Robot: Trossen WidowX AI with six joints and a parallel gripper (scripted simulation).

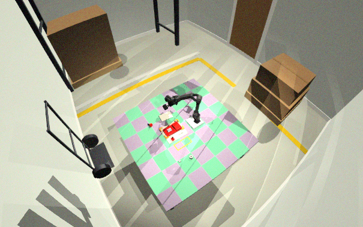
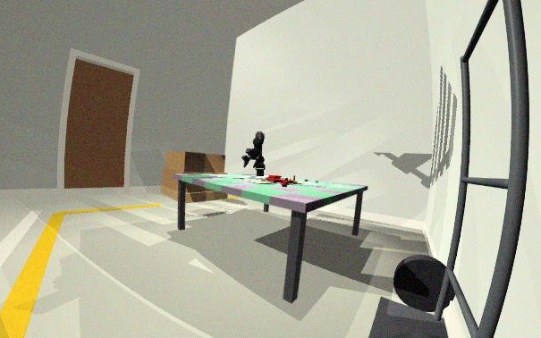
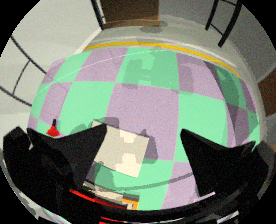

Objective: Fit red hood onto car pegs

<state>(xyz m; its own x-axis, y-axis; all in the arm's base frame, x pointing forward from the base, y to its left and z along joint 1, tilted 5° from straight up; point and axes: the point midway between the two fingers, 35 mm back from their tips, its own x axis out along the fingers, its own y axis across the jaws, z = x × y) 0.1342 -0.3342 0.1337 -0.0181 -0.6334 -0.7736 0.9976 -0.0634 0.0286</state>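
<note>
My gripper tip is 25 cm to the right of the red hood, 9 cm short of it and 7 cm above it. Also, from my gripper tip: white plate: 10 cm below, 7 cm ahead, 4 cm to the left; then jig: 25 cm to the left, 16 cm ahead, 9 cm below; then grey engine block: 23 cm to the left, 19 cm ahead, 8 cm below.
</note>
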